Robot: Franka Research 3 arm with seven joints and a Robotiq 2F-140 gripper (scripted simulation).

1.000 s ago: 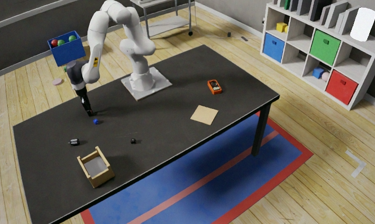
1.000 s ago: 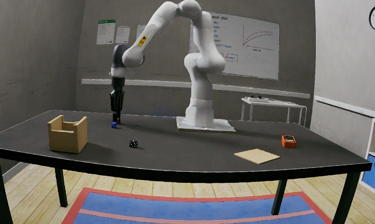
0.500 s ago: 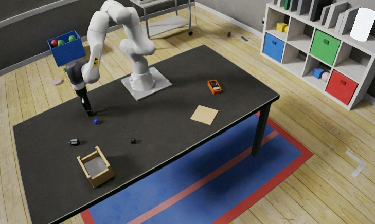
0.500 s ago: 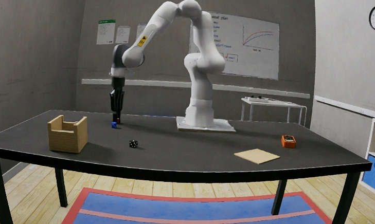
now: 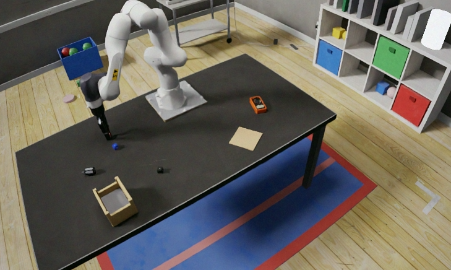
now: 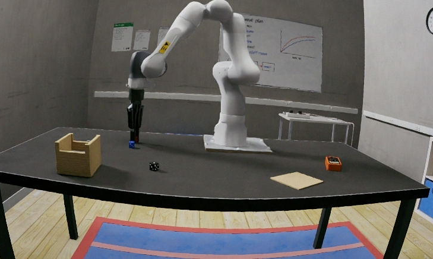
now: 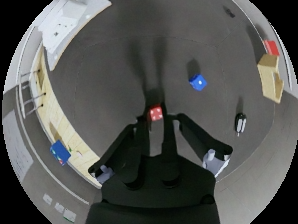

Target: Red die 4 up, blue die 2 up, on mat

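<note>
My hand is 650 mm to the right of the tan mat, 450 mm short of it and 30 mm above it. Also, from my hand: dark object: 200 mm ahead, 180 mm to the right, 20 mm below; then red die: 20 mm below; then blue die: 110 mm ahead, 20 mm below, 10 mm to the left.
</note>
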